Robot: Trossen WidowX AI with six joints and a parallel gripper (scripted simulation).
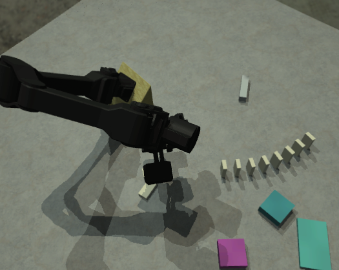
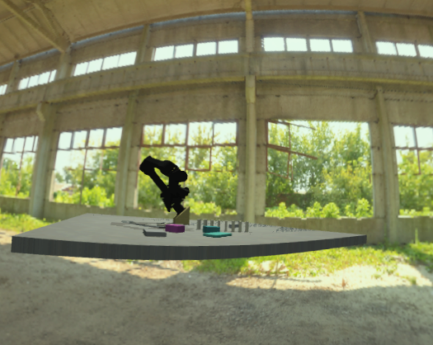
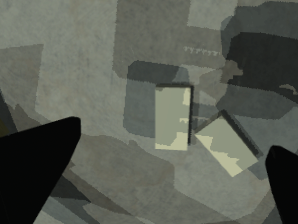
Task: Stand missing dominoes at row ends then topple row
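Right now my gripper tip is 270 mm short of the magenta block, 60 mm above it and 40 mm to the left of it. From my gripper tip the other things lie so: pale grey bar: 370 mm to the left, 70 mm below, 10 mm ahead; flat teal slab: 390 mm ahead, 100 mm to the left, 70 mm below; teal block: 290 mm ahead, 110 mm to the left, 60 mm below.
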